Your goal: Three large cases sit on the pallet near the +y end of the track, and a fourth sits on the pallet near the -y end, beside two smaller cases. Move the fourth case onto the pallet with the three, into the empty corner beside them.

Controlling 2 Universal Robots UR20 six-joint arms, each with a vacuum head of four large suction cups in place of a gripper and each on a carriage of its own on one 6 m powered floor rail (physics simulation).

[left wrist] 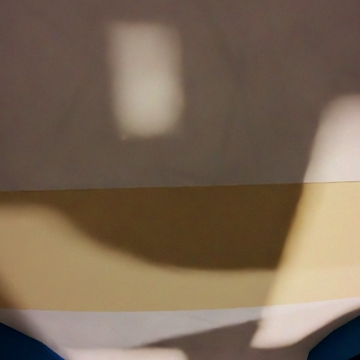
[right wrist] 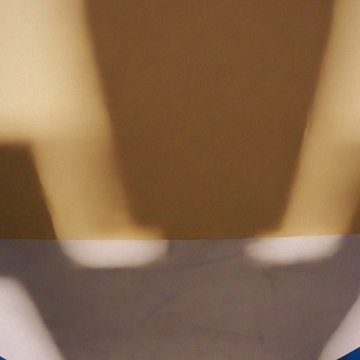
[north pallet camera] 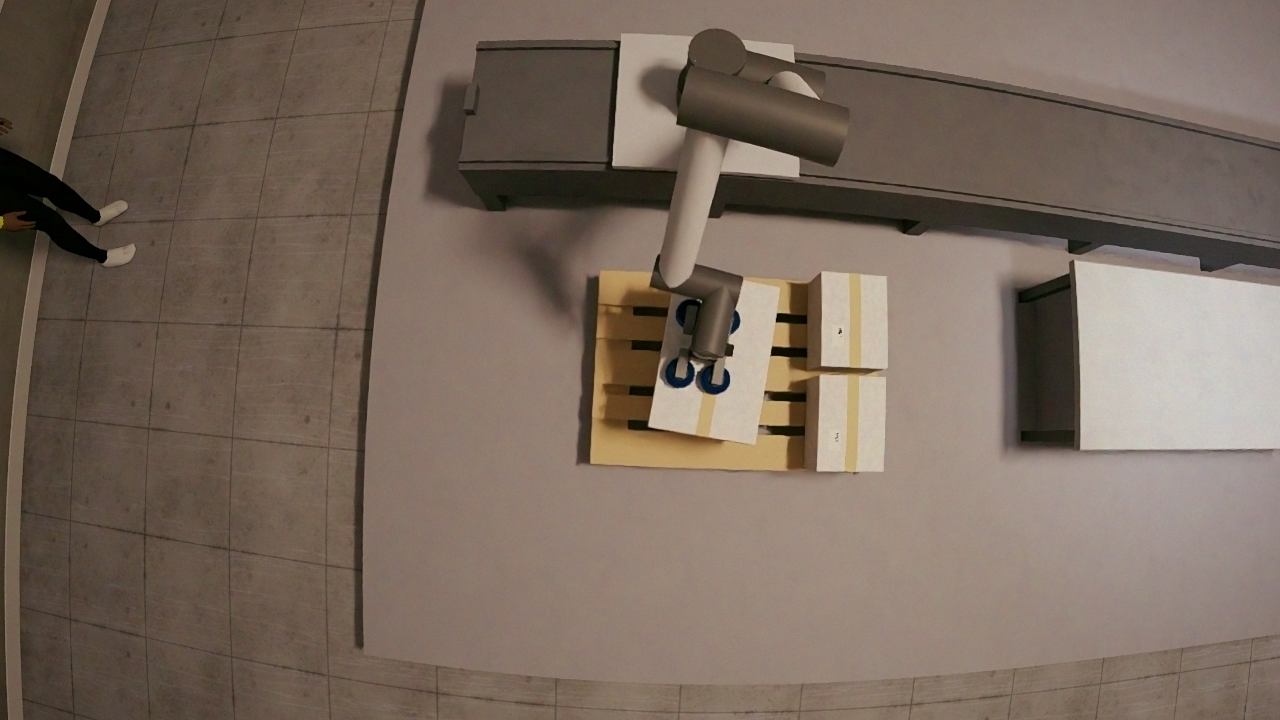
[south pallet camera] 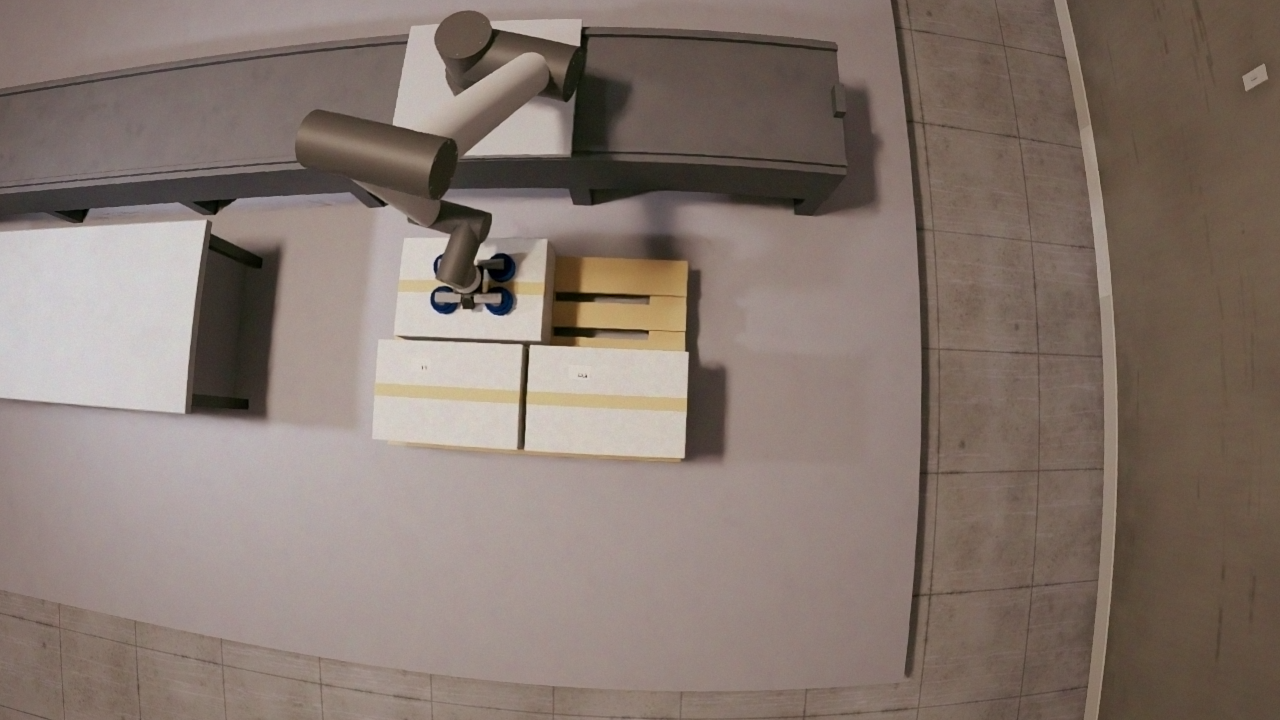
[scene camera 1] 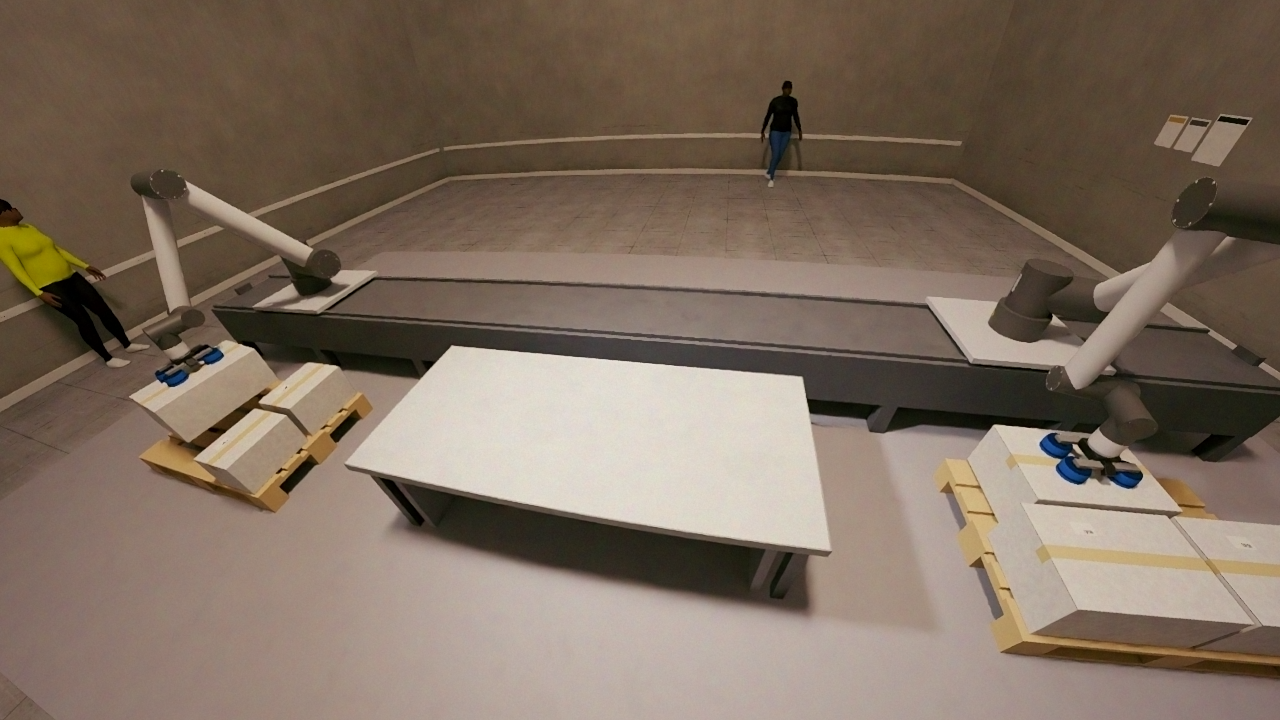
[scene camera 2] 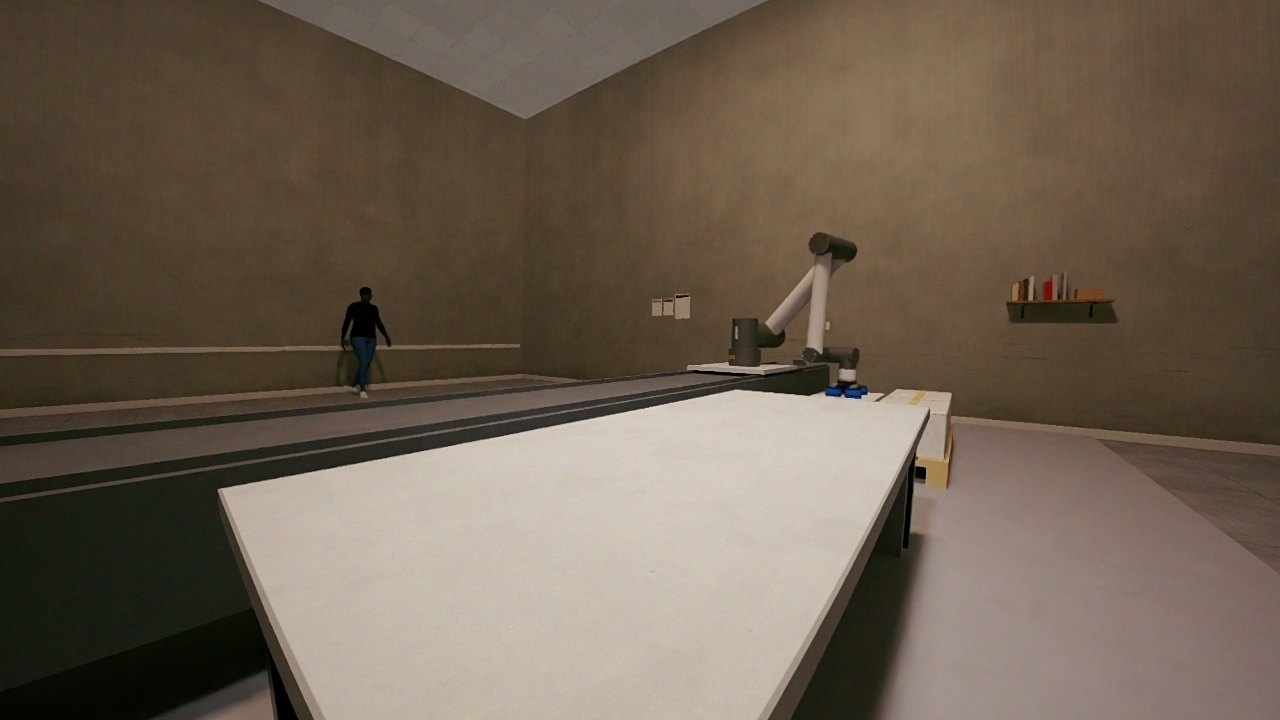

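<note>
The fourth large case [scene camera 1: 210,398] [north pallet camera: 756,358] hangs slightly turned above its pallet [scene camera 1: 170,461] [north pallet camera: 617,447]. My right gripper [scene camera 1: 187,365] [north pallet camera: 705,349] holds it by the top. Two smaller cases [scene camera 1: 255,452] [scene camera 1: 308,398] stand beside it. My left gripper [scene camera 1: 1092,461] [scene camera 2: 845,392] [south pallet camera: 471,284] rests its cups on the nearest-to-rail large case [south pallet camera: 416,322], which sits on the other pallet [scene camera 1: 953,474] [south pallet camera: 666,277]. Suction there cannot be told. The other two large cases [south pallet camera: 447,420] [south pallet camera: 608,429] lie side by side; the corner beside the left gripper's case is bare.
A white table [scene camera 1: 590,438] [scene camera 2: 572,537] stands between the pallets, in front of the dark floor rail [scene camera 1: 626,313]. A person in yellow [scene camera 1: 40,259] leans by the left wall. Another person in black [scene camera 1: 781,120] [scene camera 2: 362,331] is beyond the rail.
</note>
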